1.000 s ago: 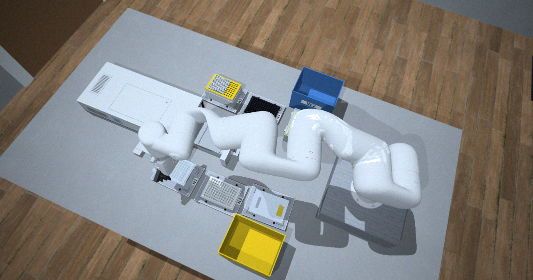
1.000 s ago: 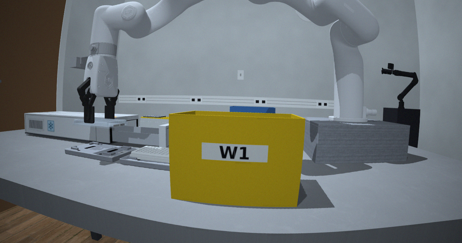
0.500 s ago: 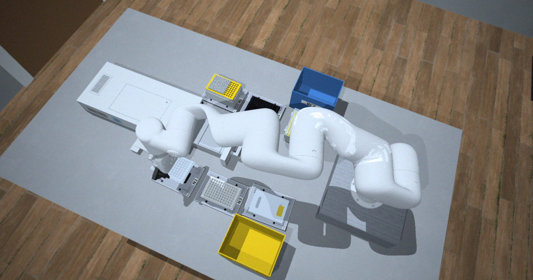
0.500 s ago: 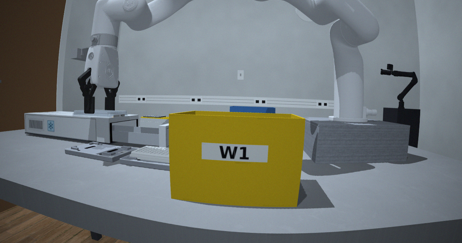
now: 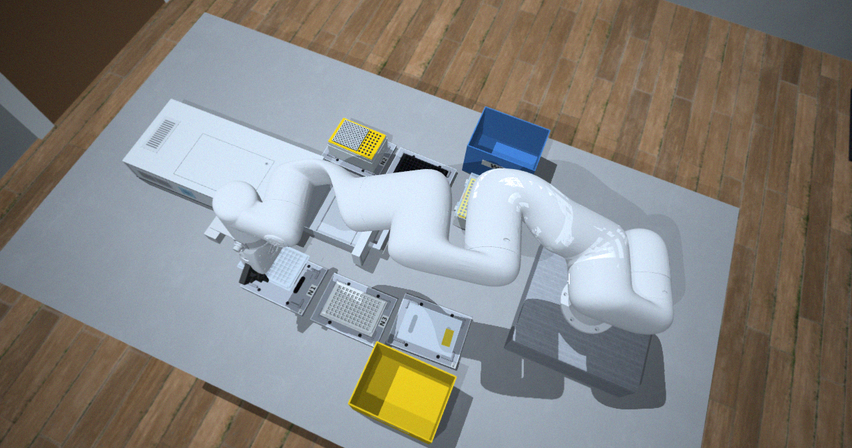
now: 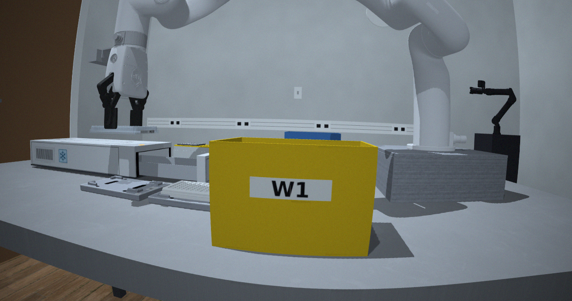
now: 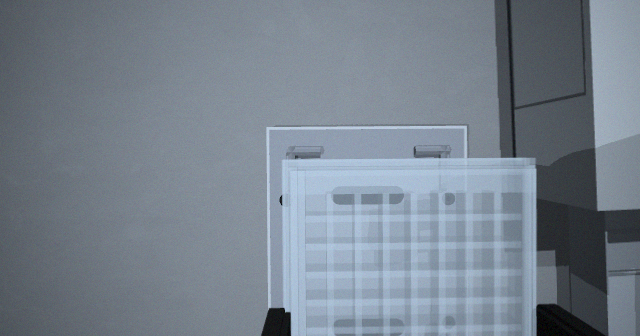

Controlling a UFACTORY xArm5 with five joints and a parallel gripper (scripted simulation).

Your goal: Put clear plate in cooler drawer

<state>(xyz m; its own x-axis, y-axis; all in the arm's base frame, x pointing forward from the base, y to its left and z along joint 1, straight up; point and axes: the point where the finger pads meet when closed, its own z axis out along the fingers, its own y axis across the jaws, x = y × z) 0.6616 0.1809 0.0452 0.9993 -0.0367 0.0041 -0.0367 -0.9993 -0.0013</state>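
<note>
The drawer is 2 cm behind my hand, 19 cm to the right of it and 10 cm below it. Also, from my hand: clear plate: 1 cm below; then white well plate: 18 cm behind, 12 cm below; then nest N1: 13 cm below.
</note>
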